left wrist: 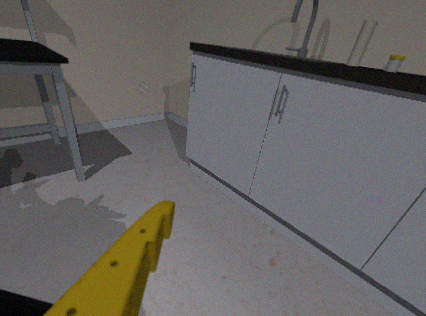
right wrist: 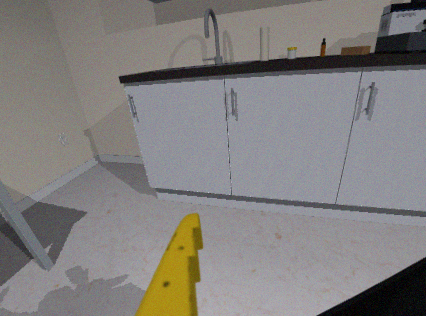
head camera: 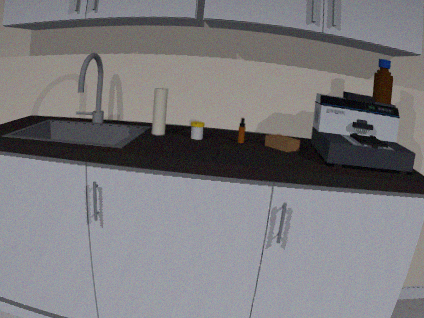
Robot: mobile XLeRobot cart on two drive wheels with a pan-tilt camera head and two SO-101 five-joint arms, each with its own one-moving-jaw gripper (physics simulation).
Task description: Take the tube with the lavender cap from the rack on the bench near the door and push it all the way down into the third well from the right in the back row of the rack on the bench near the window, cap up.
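Places are measured from the left arm's base along level axes (x ahead, y left, z up), in metres.
Where they show: left end effector, tool point: (left wrist: 173,215); right end effector, tool point: (right wrist: 200,225).
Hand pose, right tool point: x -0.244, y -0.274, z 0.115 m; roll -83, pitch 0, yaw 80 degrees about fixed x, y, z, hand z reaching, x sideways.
Note:
Each offset is from my right tool point to the top centre of the thing. "*": to the spot under its first point. Level surfaces: height alone.
The tube with the lavender cap, the rack it comes from and the rack near the window do not show in these views. My left gripper (left wrist: 167,206) shows one yellow notched jaw low in the left wrist view; it is fully open, with nothing held, above the floor. My right gripper (right wrist: 194,218) also shows one yellow notched jaw, low in the right wrist view; it is fully open and empty. A black-topped bench @[dz -0.129 m] (left wrist: 30,51) with grey legs shows in part at the left of the left wrist view.
A white cabinet counter (head camera: 175,225) (left wrist: 320,130) (right wrist: 285,130) stands ahead. It bears a sink with a tap @[* dy +0.519, dx -1.437, dz +0.144 m] (head camera: 100,95), a pale cylinder @[* dy +0.690, dx -1.110, dz +0.107 m] (head camera: 160,112), a yellow-capped jar @[* dy +0.802, dx -1.010, dz +0.046 m] (head camera: 197,132), a dropper bottle @[* dy +0.945, dx -0.937, dz +0.051 m] (head camera: 241,134), a brown block @[* dy +1.036, dx -0.803, dz +0.046 m] (head camera: 282,143) and a white-and-grey machine (head camera: 345,120).

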